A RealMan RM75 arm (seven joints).
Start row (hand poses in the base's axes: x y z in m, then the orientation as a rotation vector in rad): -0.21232 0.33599 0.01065 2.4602 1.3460 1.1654
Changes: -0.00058 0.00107 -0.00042 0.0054 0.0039 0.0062; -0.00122 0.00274 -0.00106 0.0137 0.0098 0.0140; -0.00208 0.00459 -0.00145 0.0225 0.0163 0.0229; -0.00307 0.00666 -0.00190 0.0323 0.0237 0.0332; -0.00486 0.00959 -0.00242 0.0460 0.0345 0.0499; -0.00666 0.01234 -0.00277 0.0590 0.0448 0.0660; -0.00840 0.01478 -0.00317 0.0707 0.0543 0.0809; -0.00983 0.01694 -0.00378 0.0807 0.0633 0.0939
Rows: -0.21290 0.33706 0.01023 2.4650 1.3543 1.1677; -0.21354 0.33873 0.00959 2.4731 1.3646 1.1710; -0.21440 0.34058 0.00920 2.4815 1.3765 1.1743; -0.21539 0.34265 0.00875 2.4909 1.3904 1.1779; -0.21718 0.34558 0.00823 2.5033 1.4132 1.1829; -0.21898 0.34833 0.00788 2.5150 1.4355 1.1875; -0.22072 0.35077 0.00748 -2.5131 -1.4491 -1.1857; -0.22215 0.35293 0.00687 -2.4953 -1.4516 -1.1752
